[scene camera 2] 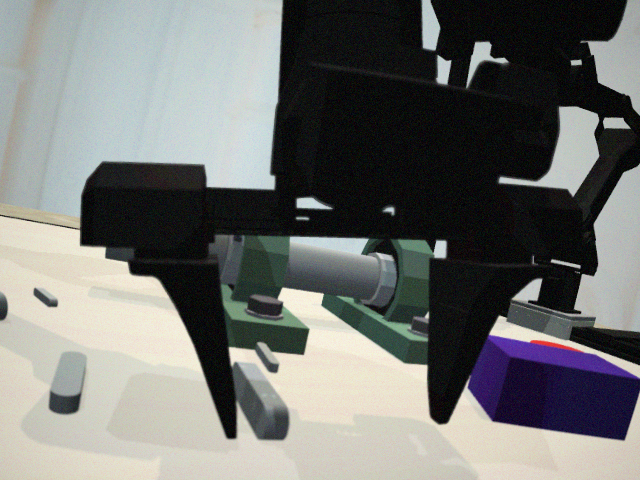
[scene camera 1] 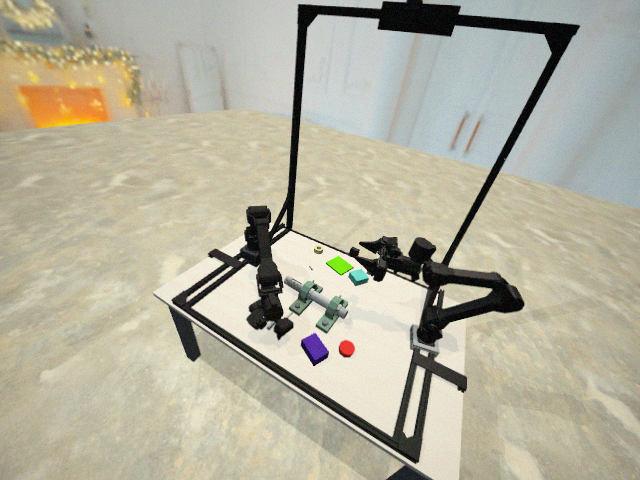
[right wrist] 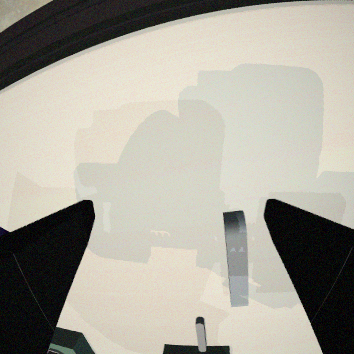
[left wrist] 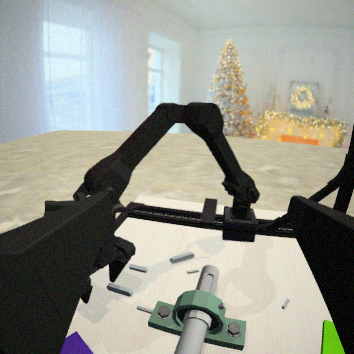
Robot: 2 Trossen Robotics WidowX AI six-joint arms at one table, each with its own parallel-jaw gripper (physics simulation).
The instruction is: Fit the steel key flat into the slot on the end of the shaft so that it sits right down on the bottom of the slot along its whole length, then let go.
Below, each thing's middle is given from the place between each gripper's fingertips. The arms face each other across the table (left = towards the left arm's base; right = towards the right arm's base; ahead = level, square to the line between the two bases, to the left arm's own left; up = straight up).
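Labels:
From my right hand, I find the grey steel shaft [scene camera 2: 372, 278] 4 cm above it, 22 cm behind it and 6 cm to the left of it.
My left hand gives me another measure of the shaft: it is 31 cm below that hand, and 12 cm to the right of it.

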